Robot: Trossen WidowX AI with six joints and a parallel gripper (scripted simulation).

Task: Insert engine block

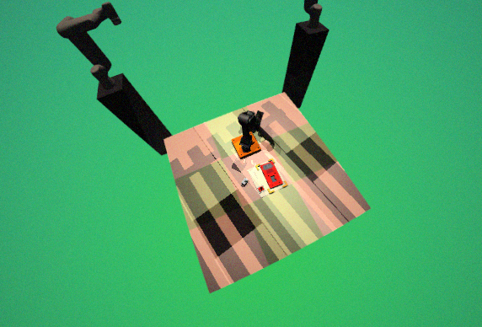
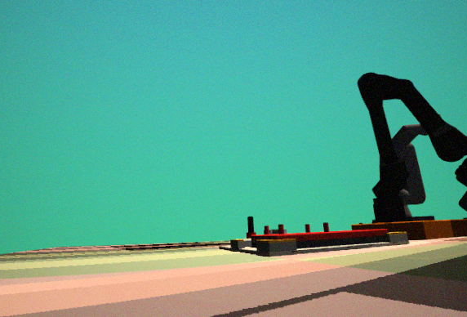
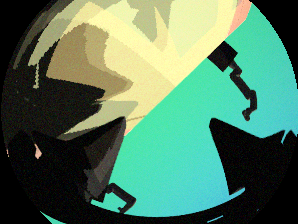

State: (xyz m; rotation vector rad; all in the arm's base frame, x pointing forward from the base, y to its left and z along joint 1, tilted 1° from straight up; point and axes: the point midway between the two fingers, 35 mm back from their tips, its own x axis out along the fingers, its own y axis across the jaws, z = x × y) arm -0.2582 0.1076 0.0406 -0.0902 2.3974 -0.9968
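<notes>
Now: the engine block 550 mm ahead of my gripper tip, 210 mm to the right of it and 40 mm below it.
</notes>
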